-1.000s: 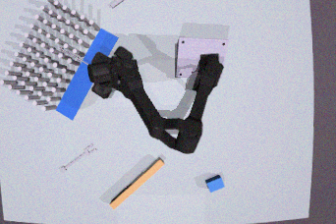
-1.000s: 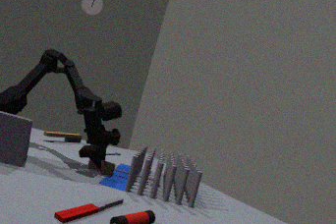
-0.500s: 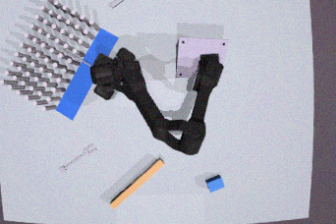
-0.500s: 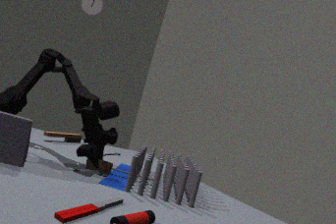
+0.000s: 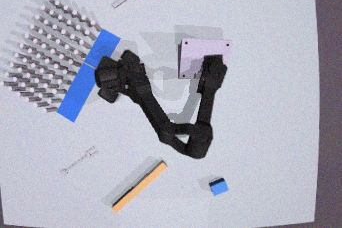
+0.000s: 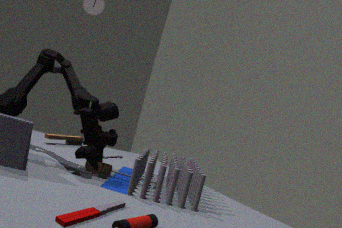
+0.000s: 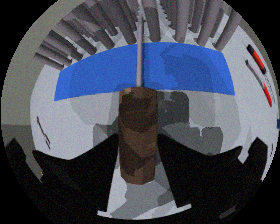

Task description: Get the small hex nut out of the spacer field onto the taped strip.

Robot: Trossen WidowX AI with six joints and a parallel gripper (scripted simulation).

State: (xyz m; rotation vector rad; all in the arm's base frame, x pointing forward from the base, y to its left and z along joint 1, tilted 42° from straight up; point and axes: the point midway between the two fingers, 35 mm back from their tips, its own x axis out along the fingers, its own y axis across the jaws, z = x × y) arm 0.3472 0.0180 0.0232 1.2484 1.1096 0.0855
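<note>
Now: the brown-handled hook tool 9 cm ahead of my gripper tip and 6 cm to the right of it. From my gripper tip the other things lie so: red-and-grey tool (33 cm to the right, 9 cm behind, 1 cm below); then blue taped strip (10 cm ahead, 2 cm to the right, 2 cm below); then hex nut (18 cm ahead, 12 cm to the right, 2 cm below).
</note>
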